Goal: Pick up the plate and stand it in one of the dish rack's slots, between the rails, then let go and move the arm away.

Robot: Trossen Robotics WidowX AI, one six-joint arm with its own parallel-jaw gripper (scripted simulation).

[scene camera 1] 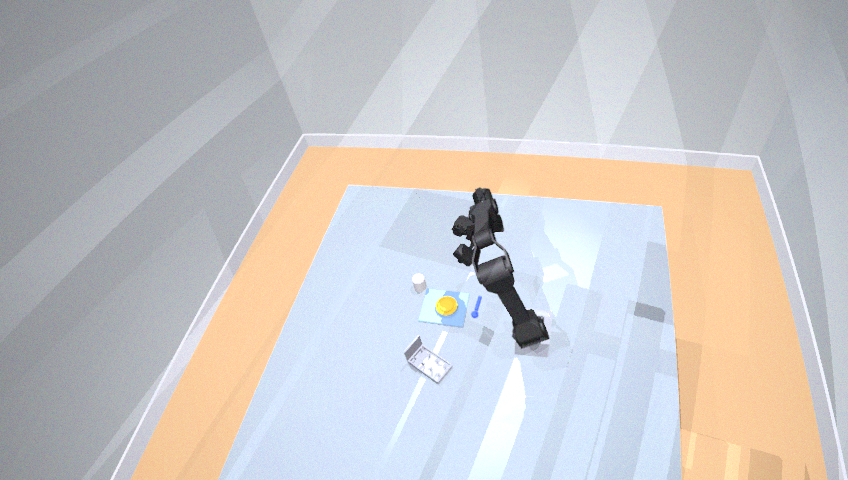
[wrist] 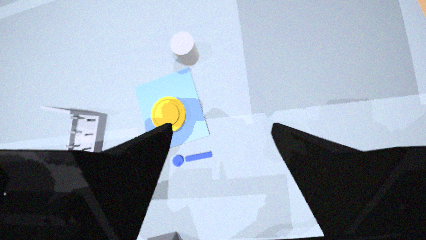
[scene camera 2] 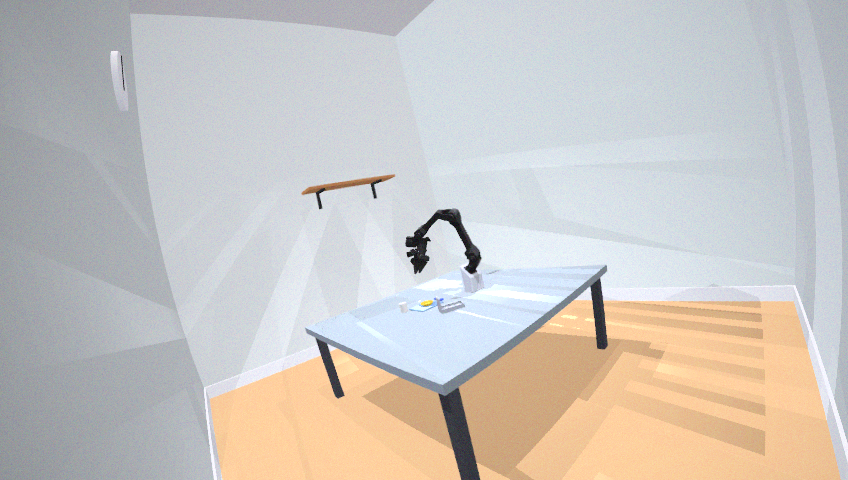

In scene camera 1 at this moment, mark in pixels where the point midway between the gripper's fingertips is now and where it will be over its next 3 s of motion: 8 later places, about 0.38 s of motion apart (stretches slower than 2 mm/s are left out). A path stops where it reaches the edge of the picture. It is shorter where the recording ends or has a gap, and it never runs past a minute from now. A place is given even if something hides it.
The gripper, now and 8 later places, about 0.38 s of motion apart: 465, 253; 451, 265; 442, 276; 443, 292; 445, 297; 445, 301; 445, 303; 446, 306; 446, 307
